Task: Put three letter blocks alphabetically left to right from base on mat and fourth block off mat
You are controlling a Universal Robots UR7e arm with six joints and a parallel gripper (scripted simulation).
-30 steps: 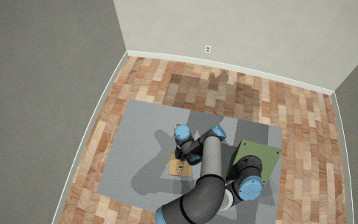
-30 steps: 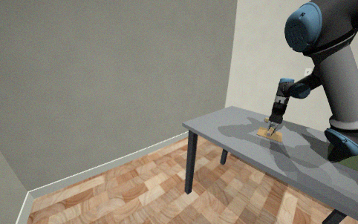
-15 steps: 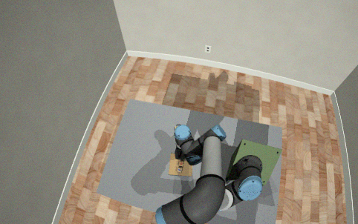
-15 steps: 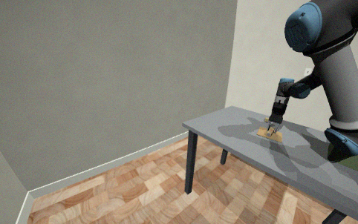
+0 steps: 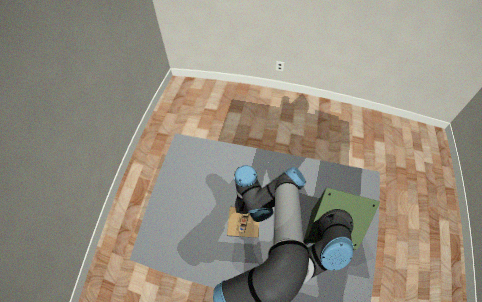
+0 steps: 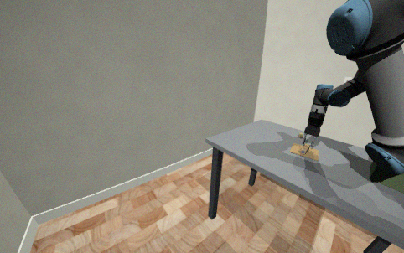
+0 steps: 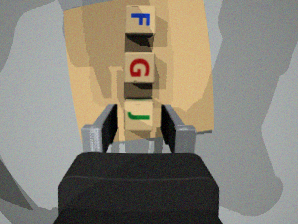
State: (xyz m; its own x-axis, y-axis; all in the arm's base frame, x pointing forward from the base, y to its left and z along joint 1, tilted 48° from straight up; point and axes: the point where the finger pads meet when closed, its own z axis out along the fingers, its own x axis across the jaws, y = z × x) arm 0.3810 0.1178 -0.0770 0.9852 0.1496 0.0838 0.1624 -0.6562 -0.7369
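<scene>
Right now my hand is 3 cm above the block. Round my hand: mat (4 cm to the left, 4 cm below, 1 cm behind).
</scene>
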